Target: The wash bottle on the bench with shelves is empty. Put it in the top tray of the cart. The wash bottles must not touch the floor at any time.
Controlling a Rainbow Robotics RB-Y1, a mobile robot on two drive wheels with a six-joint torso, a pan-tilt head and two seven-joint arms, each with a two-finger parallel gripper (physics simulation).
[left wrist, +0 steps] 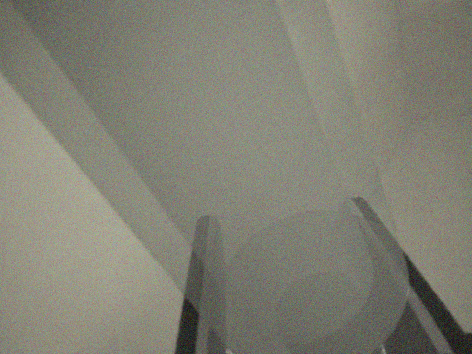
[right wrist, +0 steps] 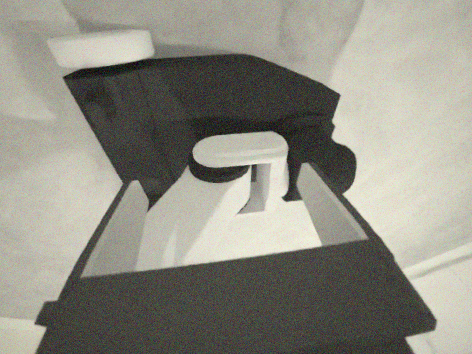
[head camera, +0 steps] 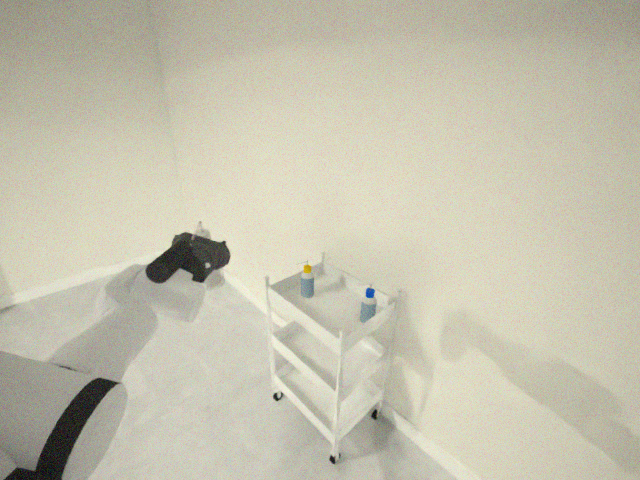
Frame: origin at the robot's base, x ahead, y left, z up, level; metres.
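Seen in the pictures: left gripper, fingertip midpoint: point(left wrist: 279, 221) point(head camera: 211, 240); right gripper, fingertip midpoint: point(right wrist: 223, 182).
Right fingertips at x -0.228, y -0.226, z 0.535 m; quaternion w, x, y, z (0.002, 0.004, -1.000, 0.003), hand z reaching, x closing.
Note:
Offsets run from my right fingertips to a thing's top centre. "pt": to the spot under its first point. Level surfaces: height alone.
The wash bottle {dz +0.687, dx +0.728, dy +0.480 m} point(head camera: 201, 230) point(left wrist: 305, 285) is pale and translucent. In the left wrist view its round end fills the space between the fingers. My left gripper point(head camera: 200, 238) point(left wrist: 280, 212) is shut on it, raised left of the cart in the head view; the hand hides much of the bottle there. The white three-tier cart point(head camera: 339, 382) stands by the wall, right of the gripper. Its top tray {pt dz +0.192, dx +1.020, dy +0.262 m} point(head camera: 303, 313) holds an upright yellow-capped bottle {dz +0.303, dx +1.231, dy +0.260 m} point(head camera: 307, 284) at the left and an upright blue-capped bottle {dz +0.303, dx +1.062, dy +0.017 m} point(head camera: 368, 310) at the right. My right gripper point(right wrist: 223, 182) is open, with no object held between its fingers.
In the head view a wall point(head camera: 465, 180) runs behind the cart, and another wall point(head camera: 77, 155) meets it in a corner at the left. Pale floor {dz -0.534 m} point(head camera: 196, 392) lies in front of the cart. White robot parts and a dark body show in the right wrist view.

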